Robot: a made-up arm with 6 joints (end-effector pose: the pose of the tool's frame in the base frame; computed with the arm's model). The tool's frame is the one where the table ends. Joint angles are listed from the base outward.
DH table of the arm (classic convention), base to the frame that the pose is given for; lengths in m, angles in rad. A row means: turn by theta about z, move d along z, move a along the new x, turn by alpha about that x. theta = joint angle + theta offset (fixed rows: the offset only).
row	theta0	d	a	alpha
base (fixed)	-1.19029	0	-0.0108	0
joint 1	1.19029	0.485	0.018	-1.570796
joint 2	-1.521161	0	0.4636	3.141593
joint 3	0.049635	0.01	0.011	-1.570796
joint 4	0	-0.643	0.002	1.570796
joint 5	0	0.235	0.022	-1.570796
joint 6	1.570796	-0.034	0.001	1.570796
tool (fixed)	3.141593	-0.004	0	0
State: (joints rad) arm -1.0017 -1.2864 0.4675 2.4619 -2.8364 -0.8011
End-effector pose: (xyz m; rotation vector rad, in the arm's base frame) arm -0.2562 0.6879 1.2109 -1.5518 -0.1801 0.4934
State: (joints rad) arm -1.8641 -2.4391 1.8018 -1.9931 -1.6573 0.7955
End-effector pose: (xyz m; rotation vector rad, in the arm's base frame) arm 0.3309 0.7117 -0.3531 2.7437 1.2920 -0.5784
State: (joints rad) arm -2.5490 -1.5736 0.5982 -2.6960 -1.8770 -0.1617
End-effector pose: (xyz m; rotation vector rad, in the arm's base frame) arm 0.7517 0.2584 1.0752 -0.7763 0.5119 -1.4386
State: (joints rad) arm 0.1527 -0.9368 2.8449 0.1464 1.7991 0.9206
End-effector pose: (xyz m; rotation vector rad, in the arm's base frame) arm -0.7490 -0.3480 0.3482 -0.9925 -0.2287 -0.8639
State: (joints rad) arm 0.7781 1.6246 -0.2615 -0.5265 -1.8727 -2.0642
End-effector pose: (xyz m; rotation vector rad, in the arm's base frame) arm 0.2330 -0.0253 -0.1442 1.0896 -0.1648 1.3289
